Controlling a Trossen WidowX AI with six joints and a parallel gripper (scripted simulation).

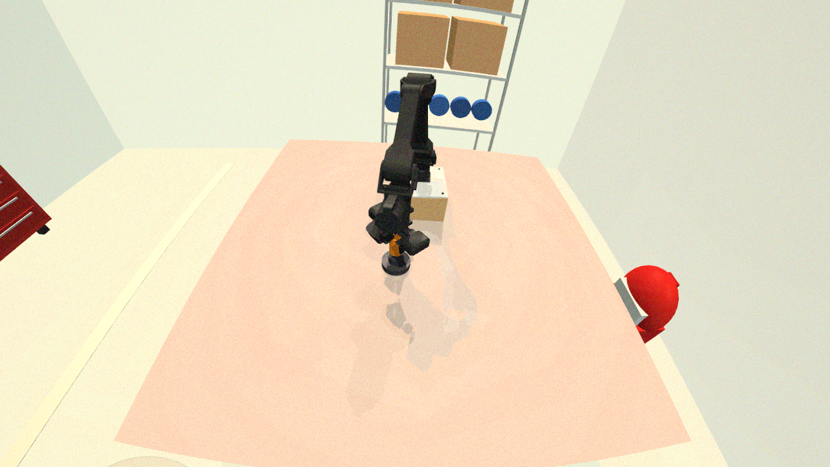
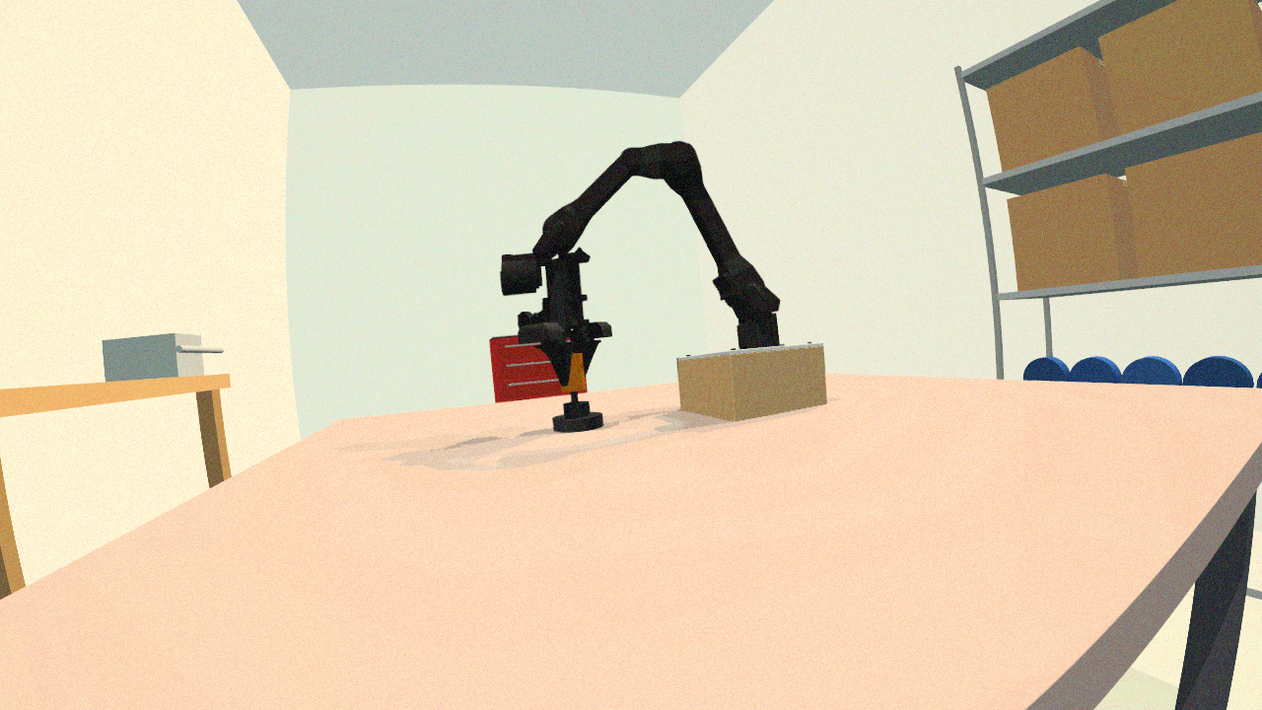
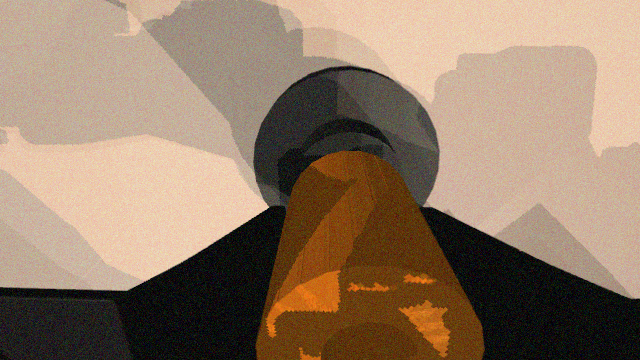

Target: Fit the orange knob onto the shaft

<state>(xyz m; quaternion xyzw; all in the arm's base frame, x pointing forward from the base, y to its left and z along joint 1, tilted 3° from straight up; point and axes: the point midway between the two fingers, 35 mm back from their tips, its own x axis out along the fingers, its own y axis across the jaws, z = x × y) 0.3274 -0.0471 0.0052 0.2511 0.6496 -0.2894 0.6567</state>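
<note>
The orange knob is 20 mm above my gripper tip. The rest, counted from my gripper tip: dark round pedestal: 40 mm below.
</note>
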